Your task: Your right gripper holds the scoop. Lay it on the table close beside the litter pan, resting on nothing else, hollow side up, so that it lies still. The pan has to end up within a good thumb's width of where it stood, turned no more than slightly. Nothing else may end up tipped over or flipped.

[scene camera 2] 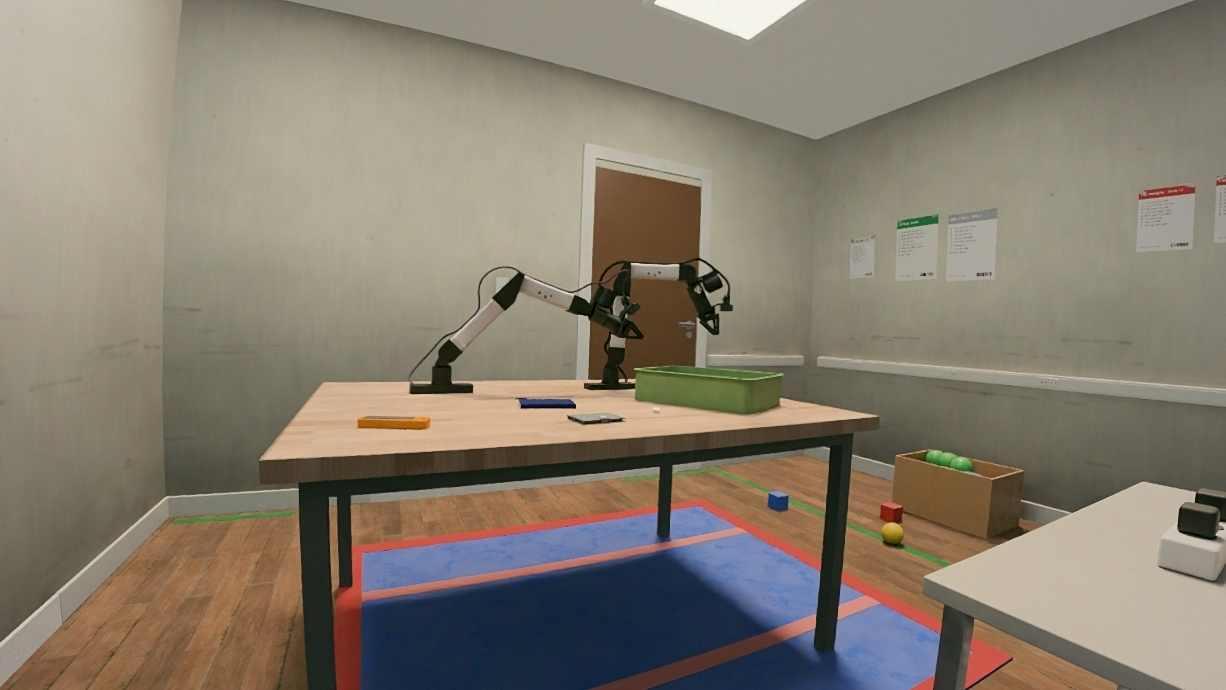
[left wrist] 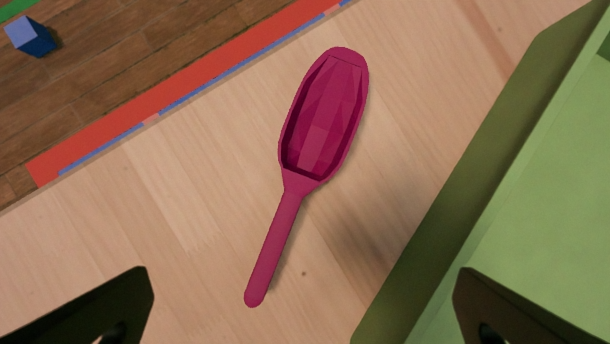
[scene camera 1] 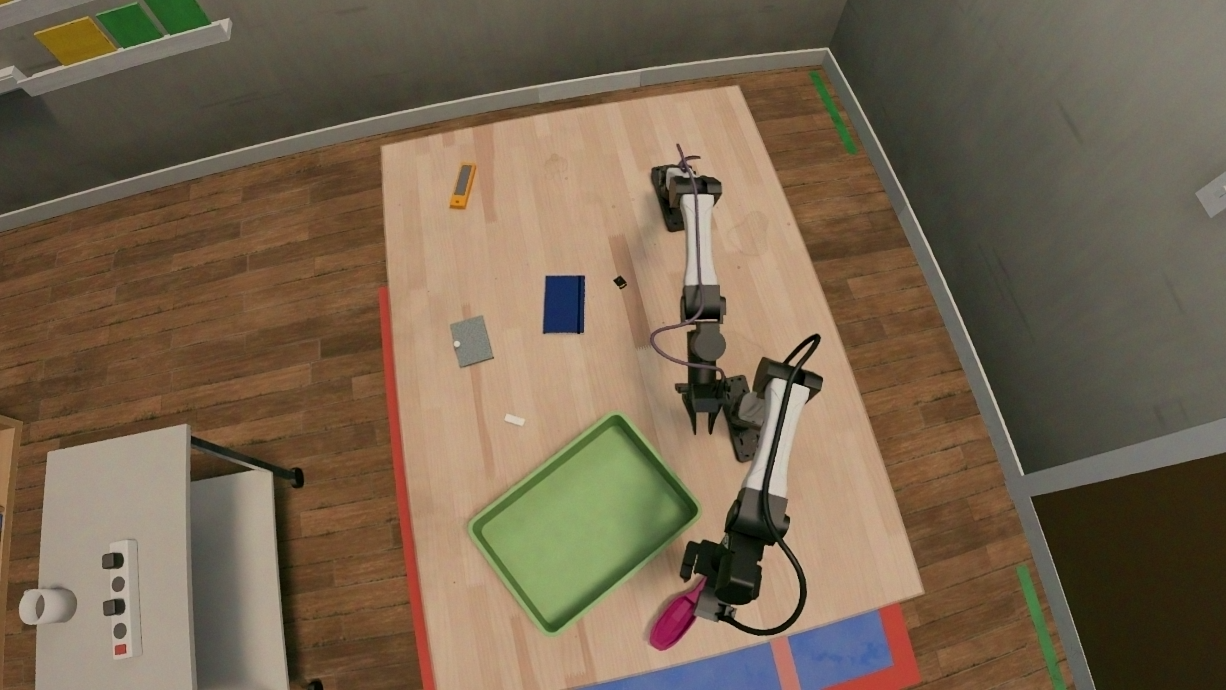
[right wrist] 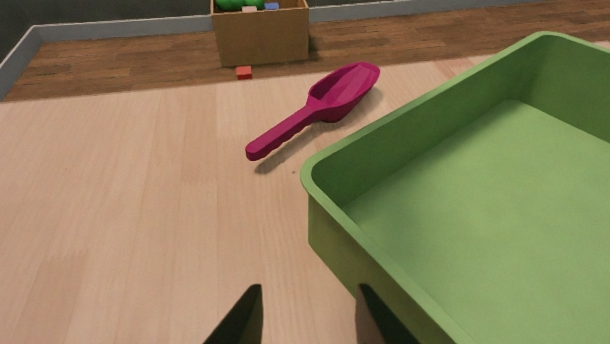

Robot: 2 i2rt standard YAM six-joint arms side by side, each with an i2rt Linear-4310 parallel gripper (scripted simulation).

Labels:
green litter pan: scene camera 2 733, 391; left wrist; scene camera 1; right wrist 477, 198
same spot on green litter pan: (left wrist: 536, 235) = (scene camera 1: 594, 537)

